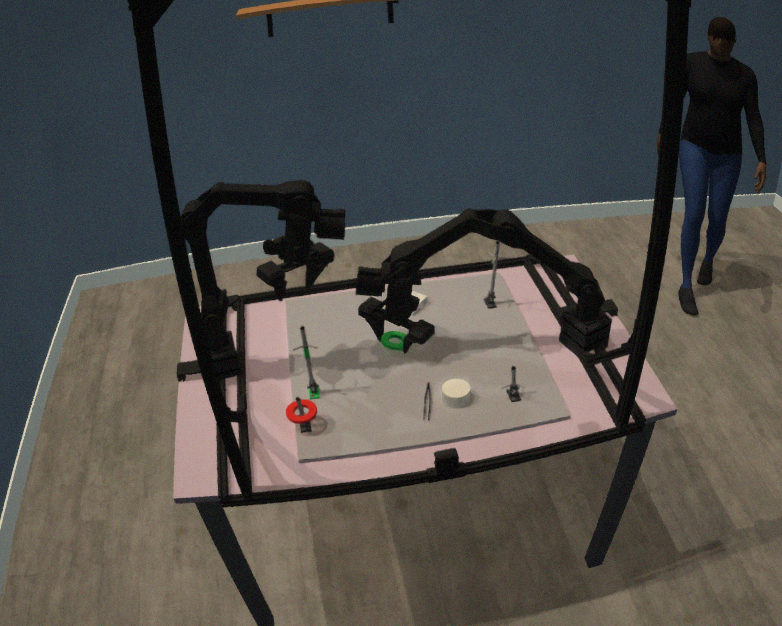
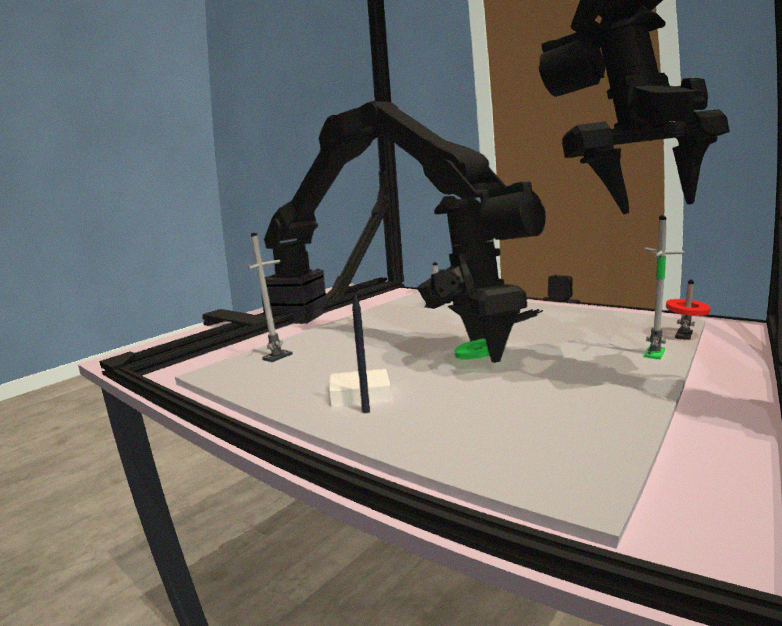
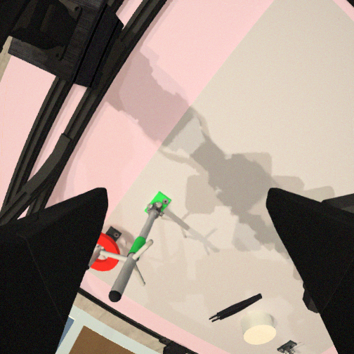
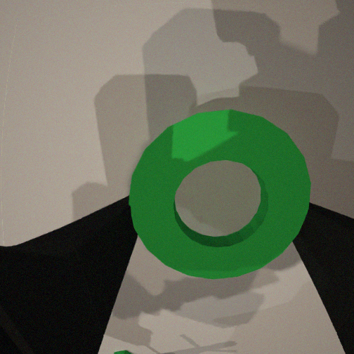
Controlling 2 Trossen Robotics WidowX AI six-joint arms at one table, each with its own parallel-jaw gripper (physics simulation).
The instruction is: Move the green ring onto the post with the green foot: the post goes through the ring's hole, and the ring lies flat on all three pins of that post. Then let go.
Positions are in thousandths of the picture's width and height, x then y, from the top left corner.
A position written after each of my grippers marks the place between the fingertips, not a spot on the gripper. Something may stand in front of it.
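Observation:
Image 2 shows my left gripper (image 2: 842, 333), my right gripper (image 2: 622, 569) and a white block (image 2: 441, 619). In image 1: my left gripper (image 1: 377, 470) and my right gripper (image 1: 502, 554). In image 4: a green ring (image 4: 713, 397) and my right gripper (image 4: 603, 578). Image 3 shows my left gripper (image 3: 535, 555). Image 3 misses the green ring, hidden by my left gripper; the white block is out of frame in image 3.

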